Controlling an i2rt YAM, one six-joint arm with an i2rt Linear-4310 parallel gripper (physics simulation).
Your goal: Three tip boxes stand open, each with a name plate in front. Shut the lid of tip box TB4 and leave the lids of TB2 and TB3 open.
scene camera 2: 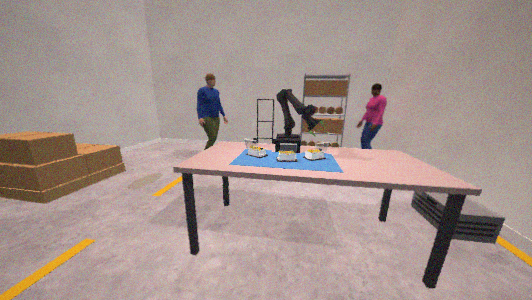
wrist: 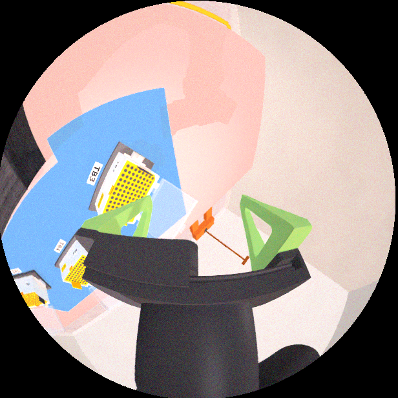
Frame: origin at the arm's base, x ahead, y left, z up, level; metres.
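Seen in the pictures: gripper, fingertip midpoint: (scene camera 2: pixel 321 133); arm's base, link origin: (scene camera 2: pixel 287 136).
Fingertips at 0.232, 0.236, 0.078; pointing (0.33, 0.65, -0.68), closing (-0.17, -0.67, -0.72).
Offsets run from my fingertips to a thing's top centre, as dx, dy, dz. "*": to the spot under its first point. Level surfaces: height alone.
My gripper (scene camera 2: pixel 318 128) (wrist: pixel 195 199) is open and empty, raised above the right end of the blue mat {dz -0.198} (scene camera 2: pixel 325 164) (wrist: pixel 135 115). Box TB3 {* +0.125, -0.075, -0.136} (scene camera 2: pixel 315 155) (wrist: pixel 129 186) is the right one in the scene view; its clear lid {* +0.123, -0.013, -0.066} (scene camera 2: pixel 323 144) (wrist: pixel 172 202) stands open. The middle box {* +0.139, -0.281, -0.143} (scene camera 2: pixel 287 156) (wrist: pixel 75 267) has a small plate (wrist: pixel 60 245) that seems to read TB4; its lid {* +0.180, -0.282, -0.079} (scene camera 2: pixel 288 147) stands up, and the gripper partly hides this box in the wrist view. The left box {* +0.071, -0.508, -0.134} (scene camera 2: pixel 257 151) (wrist: pixel 33 292) also has its lid (scene camera 2: pixel 250 142) up; its plate is unreadable.
The boxes stand on the pink table {dz -0.201} (scene camera 2: pixel 390 170) (wrist: pixel 215 150), in front of the arm's base. A shelf rack (scene camera 2: pixel 327 76) and two people (scene camera 2: pixel 210 102) (scene camera 2: pixel 374 112) are behind the table. An orange object (wrist: pixel 202 225) shows beyond the table edge between the fingers.
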